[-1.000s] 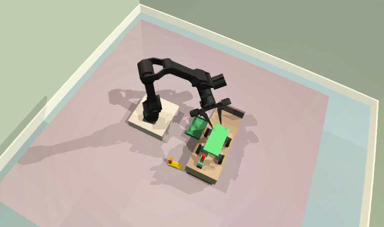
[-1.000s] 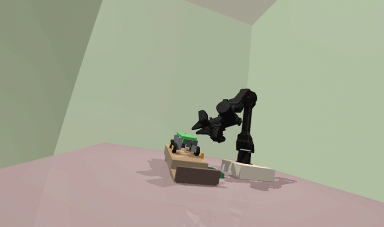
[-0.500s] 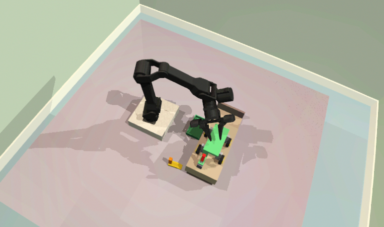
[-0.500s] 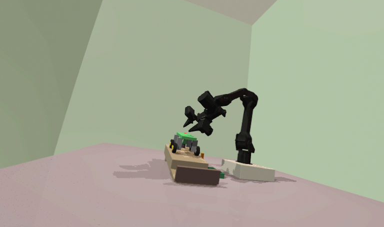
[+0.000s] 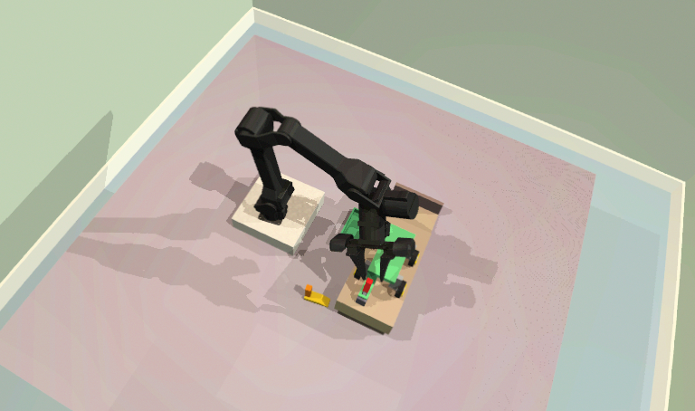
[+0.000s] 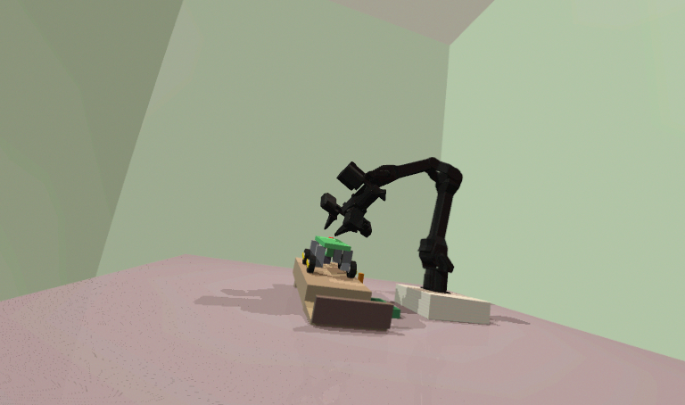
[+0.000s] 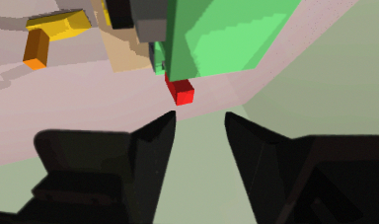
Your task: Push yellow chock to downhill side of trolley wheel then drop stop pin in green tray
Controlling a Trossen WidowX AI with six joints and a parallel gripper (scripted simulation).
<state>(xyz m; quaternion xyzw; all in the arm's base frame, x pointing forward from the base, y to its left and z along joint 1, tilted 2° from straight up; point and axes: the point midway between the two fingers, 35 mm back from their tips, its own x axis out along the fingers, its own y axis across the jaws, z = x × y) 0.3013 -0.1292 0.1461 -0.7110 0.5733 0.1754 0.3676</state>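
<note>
Now: the red-headed stop pin 10 mm behind my gripper tip, 10 mm to the right of it and 50 mm below it. The rest, counted from my gripper tip: green tray: 80 mm behind, 210 mm to the left, 190 mm below; yellow chock: 120 mm behind, 20 mm to the right, 160 mm below; trolley: 30 mm ahead, 90 mm to the left, 70 mm below.
</note>
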